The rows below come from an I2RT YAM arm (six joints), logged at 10 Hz.
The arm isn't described. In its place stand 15 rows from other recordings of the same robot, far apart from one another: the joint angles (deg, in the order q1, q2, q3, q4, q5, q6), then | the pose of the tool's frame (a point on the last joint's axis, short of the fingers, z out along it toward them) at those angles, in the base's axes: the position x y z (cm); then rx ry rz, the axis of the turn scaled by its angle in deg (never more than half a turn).
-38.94, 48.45, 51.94, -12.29, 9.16, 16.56 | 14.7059 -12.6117 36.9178 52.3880 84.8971 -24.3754
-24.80, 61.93, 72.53, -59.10, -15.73, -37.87 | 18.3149 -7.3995 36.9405 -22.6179 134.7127 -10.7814
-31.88, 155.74, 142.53, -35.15, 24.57, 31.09 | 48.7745 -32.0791 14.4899 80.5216 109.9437 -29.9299
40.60, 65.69, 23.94, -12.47, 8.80, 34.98 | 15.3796 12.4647 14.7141 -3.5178 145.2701 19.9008
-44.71, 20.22, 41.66, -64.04, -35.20, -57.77 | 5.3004 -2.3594 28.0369 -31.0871 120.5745 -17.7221
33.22, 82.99, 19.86, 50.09, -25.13, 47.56 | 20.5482 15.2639 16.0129 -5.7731 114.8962 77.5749
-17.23, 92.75, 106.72, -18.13, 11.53, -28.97 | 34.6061 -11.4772 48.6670 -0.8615 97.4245 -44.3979
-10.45, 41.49, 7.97, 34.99, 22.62, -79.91 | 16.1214 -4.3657 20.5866 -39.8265 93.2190 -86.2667
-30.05, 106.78, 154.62, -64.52, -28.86, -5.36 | 28.2941 -14.3834 55.7954 2.7430 104.5305 1.9283
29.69, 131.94, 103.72, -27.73, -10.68, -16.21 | 43.2582 25.4235 15.6597 -60.9125 133.1091 18.8412
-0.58, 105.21, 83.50, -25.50, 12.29, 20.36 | 41.2878 -1.1758 25.3539 30.3105 132.4974 -5.2649
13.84, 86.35, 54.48, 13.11, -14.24, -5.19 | 33.3548 9.1194 26.3667 -27.5224 105.4414 19.3838
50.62, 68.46, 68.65, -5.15, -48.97, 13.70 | 14.7295 22.1776 41.1457 -70.6789 80.9484 86.6314
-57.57, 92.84, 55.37, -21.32, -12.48, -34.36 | 17.8307 -26.6296 18.2735 25.4312 146.3809 -18.5318
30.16, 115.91, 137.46, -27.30, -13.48, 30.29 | 38.4275 23.2893 48.5879 -10.6454 100.6835 56.1110
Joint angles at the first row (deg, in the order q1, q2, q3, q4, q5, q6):
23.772 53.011 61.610 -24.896 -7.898 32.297
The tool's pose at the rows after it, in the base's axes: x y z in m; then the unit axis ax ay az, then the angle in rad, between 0 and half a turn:
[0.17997 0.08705 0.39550 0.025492 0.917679 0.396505 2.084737]
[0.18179 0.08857 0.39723 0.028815 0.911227 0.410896 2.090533]
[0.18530 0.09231 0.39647 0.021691 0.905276 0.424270 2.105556]
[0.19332 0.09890 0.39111 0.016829 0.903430 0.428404 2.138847]
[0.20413 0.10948 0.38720 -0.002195 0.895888 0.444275 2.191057]
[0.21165 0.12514 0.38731 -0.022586 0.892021 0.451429 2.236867]
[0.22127 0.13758 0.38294 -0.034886 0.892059 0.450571 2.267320]
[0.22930 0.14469 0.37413 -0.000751 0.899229 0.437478 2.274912]
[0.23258 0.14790 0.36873 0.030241 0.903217 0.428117 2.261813]
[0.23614 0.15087 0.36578 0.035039 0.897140 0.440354 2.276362]
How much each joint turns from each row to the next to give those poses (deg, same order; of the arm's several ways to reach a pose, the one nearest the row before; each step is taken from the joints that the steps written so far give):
0.637 0.286 0.961 0.577 -0.008 1.360
0.024 0.439 0.222 0.970 -0.892 1.241
0.293 0.873 -0.038 1.212 -1.462 0.598
0.527 1.982 -0.079 0.936 -1.038 0.554
0.768 3.087 0.766 1.307 -3.063 0.511
2.393 3.342 2.143 -0.050 -0.873 0.177
1.351 3.173 1.209 0.674 -0.376 -0.216
0.920 2.006 -0.353 1.180 3.585 2.526
0.676 0.694 -0.761 1.367 3.545 2.099
0.017 0.807 -0.375 1.646 -0.982 1.402

